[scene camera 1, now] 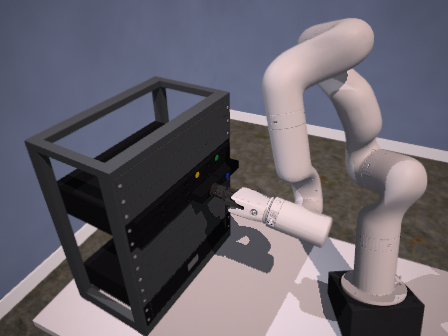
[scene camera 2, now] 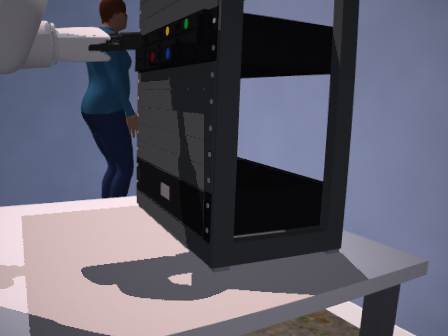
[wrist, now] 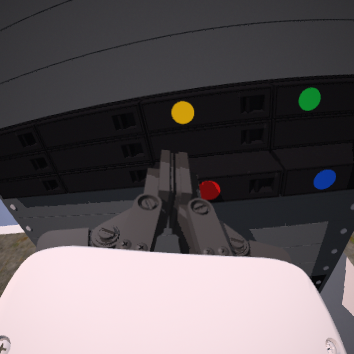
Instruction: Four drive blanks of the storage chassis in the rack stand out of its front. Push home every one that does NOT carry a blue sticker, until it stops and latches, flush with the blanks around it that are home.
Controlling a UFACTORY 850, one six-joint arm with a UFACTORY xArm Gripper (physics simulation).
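Note:
The red-stickered blank (scene camera 1: 201, 193) (wrist: 232, 185) and the blue-stickered blank (scene camera 1: 233, 167) (wrist: 301, 184) stand out side by side in the chassis's bottom row; their top faces show. The yellow-stickered blank (scene camera 1: 197, 175) (scene camera 2: 167, 31) (wrist: 182, 112) and the green-stickered blank (scene camera 1: 216, 157) (scene camera 2: 186, 23) (wrist: 309, 99), in the top row, look level with their neighbours. My gripper (scene camera 1: 213, 189) (scene camera 2: 140, 40) (wrist: 170, 168) is shut and empty. Its tips are close to the chassis front, around the red-stickered blank's left end, below the yellow sticker. The fingers hide that end; contact cannot be told.
The dark rack (scene camera 1: 114, 200) (scene camera 2: 225, 150) stands on the table (scene camera 1: 185, 305) (scene camera 2: 75, 240). Plain panels lie above and below the chassis. A lower black unit with a pale label (scene camera 1: 193, 261) (scene camera 2: 165, 190) sits near the rack's bottom. A person (scene camera 2: 107, 100) stands behind in scene camera 2.

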